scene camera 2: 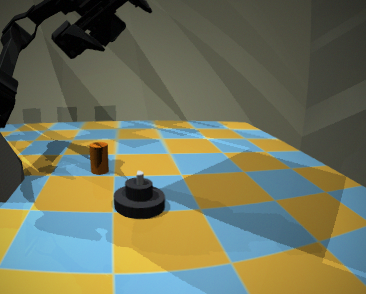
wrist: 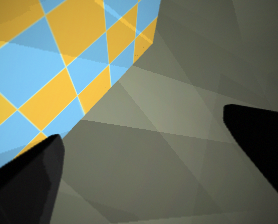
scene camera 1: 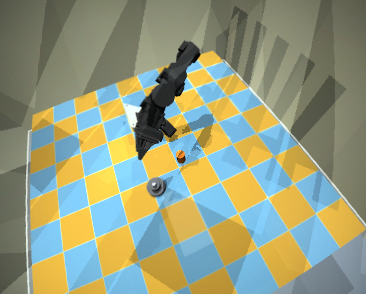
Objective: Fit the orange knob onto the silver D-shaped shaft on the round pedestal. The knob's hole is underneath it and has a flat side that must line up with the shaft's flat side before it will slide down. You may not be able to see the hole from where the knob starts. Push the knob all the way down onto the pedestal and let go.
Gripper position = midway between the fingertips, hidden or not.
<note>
My gripper [scene camera 2: 127, 28] is open, with nothing in its grasp.
My gripper also shows in the wrist view [wrist: 144, 126] and in scene camera 1 [scene camera 1: 138, 155].
</note>
